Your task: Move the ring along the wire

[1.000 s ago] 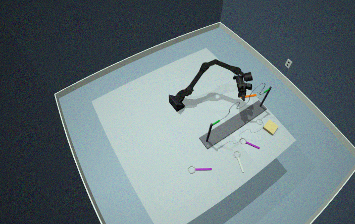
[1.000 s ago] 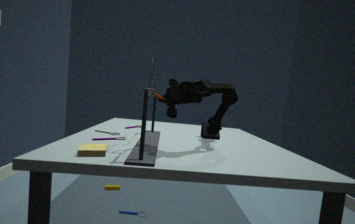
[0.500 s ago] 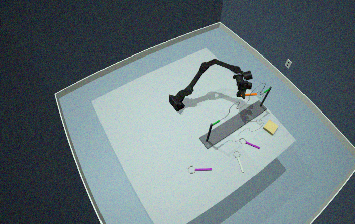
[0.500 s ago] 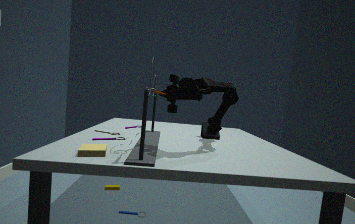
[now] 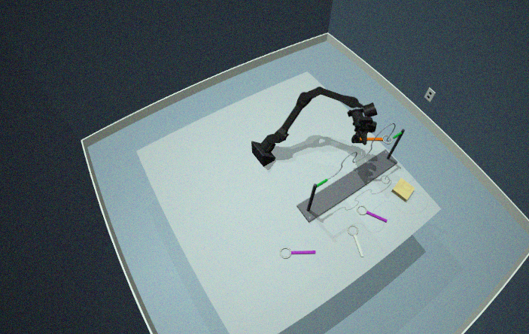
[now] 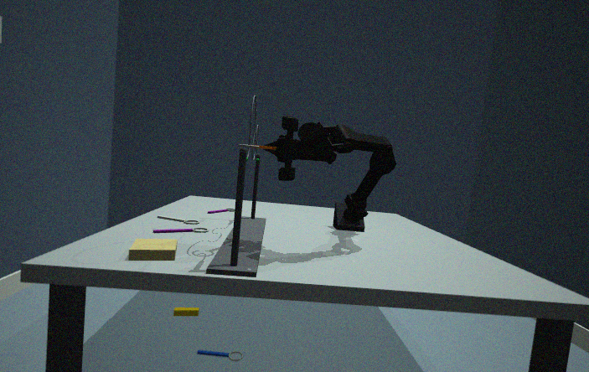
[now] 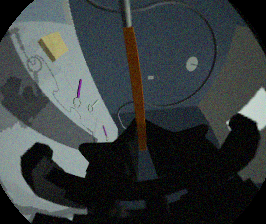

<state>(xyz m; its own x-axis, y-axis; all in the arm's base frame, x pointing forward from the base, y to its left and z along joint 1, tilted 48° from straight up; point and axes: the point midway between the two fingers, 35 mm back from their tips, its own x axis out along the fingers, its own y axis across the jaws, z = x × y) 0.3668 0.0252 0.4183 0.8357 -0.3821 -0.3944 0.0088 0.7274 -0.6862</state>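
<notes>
Right now my gripper tip is 20 mm short of the orange-handled ring and 90 mm to the right of it. The rest, counted from my gripper tip: yellow block: 280 mm ahead, 500 mm to the right, 790 mm below; then blue-handled ring: 80 mm ahead, 190 mm to the right, 800 mm below; then white-handled ring: 280 mm ahead, 240 mm to the right, 300 mm below.
</notes>
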